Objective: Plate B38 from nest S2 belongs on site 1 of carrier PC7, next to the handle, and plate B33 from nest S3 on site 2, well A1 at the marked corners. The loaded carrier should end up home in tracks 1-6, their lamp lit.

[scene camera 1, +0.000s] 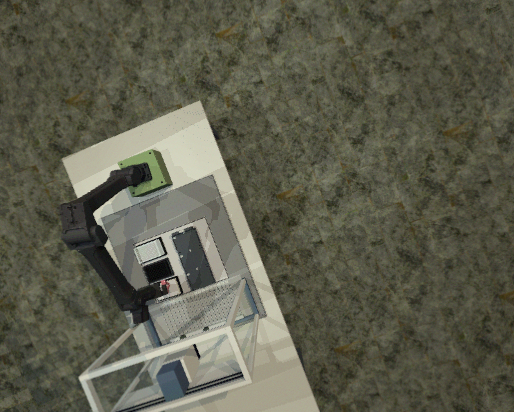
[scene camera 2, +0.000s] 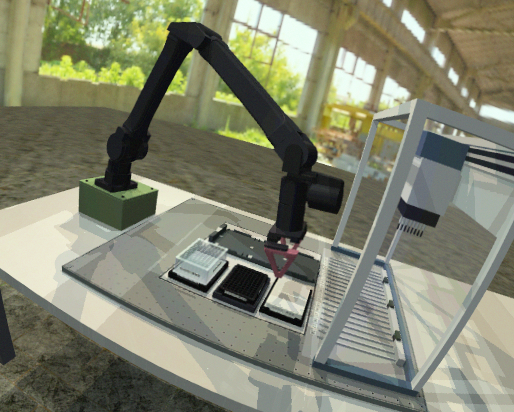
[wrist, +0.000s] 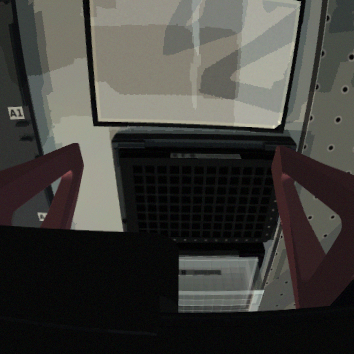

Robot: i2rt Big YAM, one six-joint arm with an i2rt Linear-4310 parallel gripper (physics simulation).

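Places are measured from the arm's base along level axes (x ahead, y left, z up), in millimetres.
Pixels of known places: gripper, fingertip midpoint: (scene camera 1: 160,287) (scene camera 2: 283,267) (wrist: 176,154); arm's base at its link origin: (scene camera 1: 138,174) (scene camera 2: 116,185).
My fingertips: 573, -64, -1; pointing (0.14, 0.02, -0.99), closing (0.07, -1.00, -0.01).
For each thing: its top centre in the pictures, then the offset to it from my fingertips, as dx, dy, dz.
- black plate at its top centre: (wrist: 202,204) (scene camera 2: 245,280) (scene camera 1: 157,271) -71, -25, -57
- clear plate at its top centre: (wrist: 192,315) (scene camera 2: 202,253) (scene camera 1: 147,252) -186, -29, -29
- dark carrier at its top centre: (scene camera 2: 268,247) (scene camera 1: 192,259) -84, +177, -53
My gripper (scene camera 1: 165,286) (scene camera 2: 281,272) (wrist: 176,154) is open and empty, its red fingers pointing down above the nest row, near the white-topped plate. That plate (scene camera 1: 173,291) (scene camera 2: 287,301) (wrist: 150,75) sits in the nest nearest the track deck. A black plate (scene camera 1: 158,270) (scene camera 2: 244,284) (wrist: 200,200) sits in the middle nest, a clear plate (scene camera 1: 150,251) (scene camera 2: 201,256) (wrist: 220,280) in the nest nearest the arm's base. The dark carrier (scene camera 1: 192,257) (scene camera 2: 245,246) (wrist: 12,75) lies beside the row with empty sites; "A1" shows on it. Plate and nest codes are unreadable.
The ribbed track deck (scene camera 1: 195,310) (scene camera 2: 355,300) lies beyond the nests, under a white frame (scene camera 1: 155,353) (scene camera 2: 372,225). A blue and white pipetting head (scene camera 1: 172,380) (scene camera 2: 435,185) hangs inside the frame. The arm stands on a green block (scene camera 1: 159,172) (scene camera 2: 117,202). No lit lamp can be made out.
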